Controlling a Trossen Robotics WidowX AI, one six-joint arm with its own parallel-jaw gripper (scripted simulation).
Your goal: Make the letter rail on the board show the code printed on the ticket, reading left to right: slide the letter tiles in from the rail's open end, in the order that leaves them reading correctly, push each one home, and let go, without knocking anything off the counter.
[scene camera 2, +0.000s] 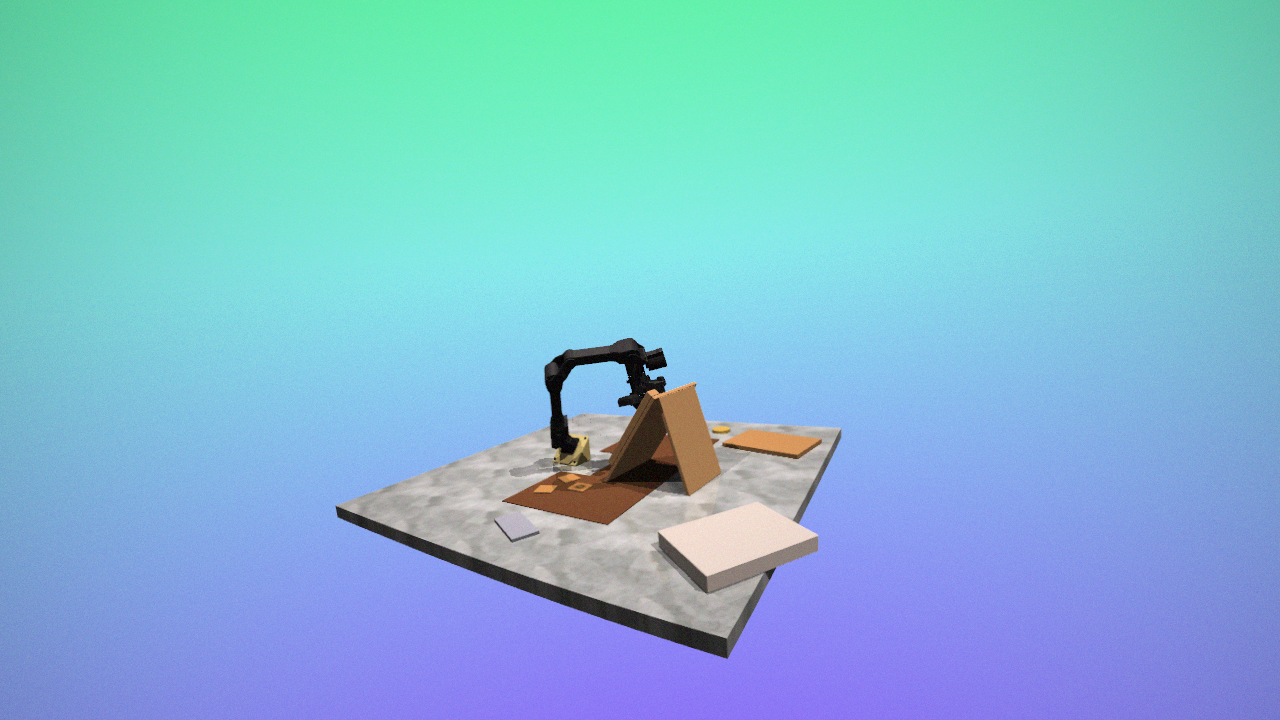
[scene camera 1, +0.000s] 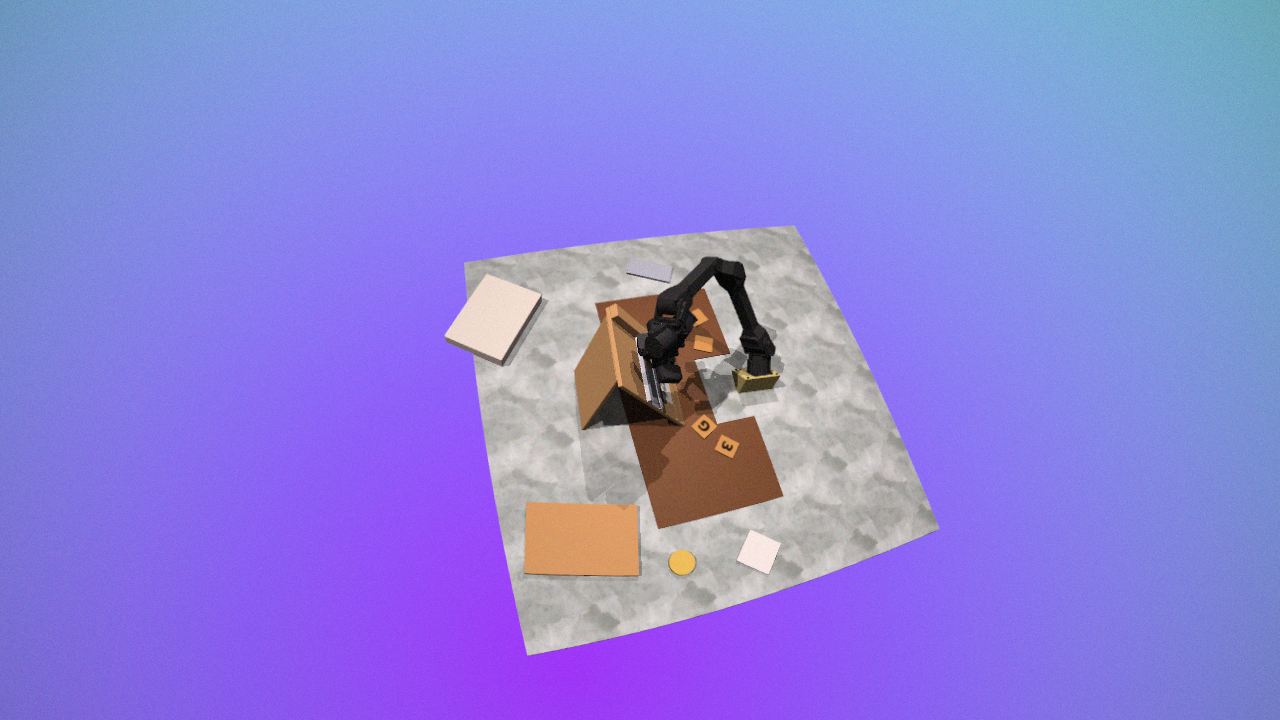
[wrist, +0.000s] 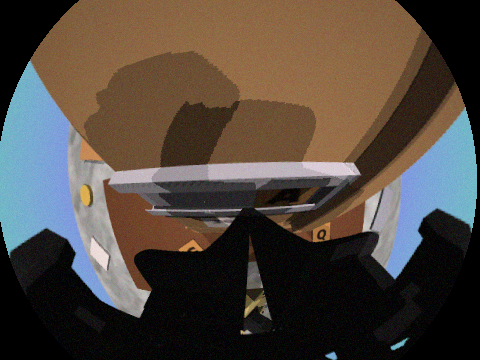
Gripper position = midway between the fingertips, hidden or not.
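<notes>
Scene camera 1: gripper (scene camera 1: 653, 366), shut, holding nothing; white card (scene camera 1: 758, 551); box (scene camera 1: 491, 322); orange sheet (scene camera 1: 561, 539); grey card (scene camera 1: 637, 267). Scene camera 2: gripper (scene camera 2: 649, 421); box (scene camera 2: 719, 550); orange sheet (scene camera 2: 770, 443). Scene camera 2 misses the white card, hidden by a board. Wrist view: gripper (wrist: 247, 212). Wrist view misses the box, hidden by a board.
</notes>
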